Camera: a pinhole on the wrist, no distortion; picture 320 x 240 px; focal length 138.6 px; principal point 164.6 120.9 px. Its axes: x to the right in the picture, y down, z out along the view. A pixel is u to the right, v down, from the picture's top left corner.
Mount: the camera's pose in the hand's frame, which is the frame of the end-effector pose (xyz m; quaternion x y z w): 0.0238 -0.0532 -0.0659 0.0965 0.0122 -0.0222 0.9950
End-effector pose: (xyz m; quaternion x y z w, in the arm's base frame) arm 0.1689 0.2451 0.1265 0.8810 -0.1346 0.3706 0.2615
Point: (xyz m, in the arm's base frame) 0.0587 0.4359 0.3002
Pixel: behind the camera
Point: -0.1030 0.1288 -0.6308
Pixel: outside the picture
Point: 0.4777 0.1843 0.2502
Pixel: outside the picture
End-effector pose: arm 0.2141 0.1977 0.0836 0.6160 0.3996 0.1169 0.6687
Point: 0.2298 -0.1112 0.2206
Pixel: 13.9 206.5
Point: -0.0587 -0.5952 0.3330
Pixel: outside the picture
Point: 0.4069 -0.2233 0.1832
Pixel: 95.7 181.9
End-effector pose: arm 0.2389 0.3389 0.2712 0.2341 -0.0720 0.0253 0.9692
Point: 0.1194 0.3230 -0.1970
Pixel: behind the camera
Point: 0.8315 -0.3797 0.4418
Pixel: 304.8 17.9
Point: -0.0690 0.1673 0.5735
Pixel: 66.4 164.7
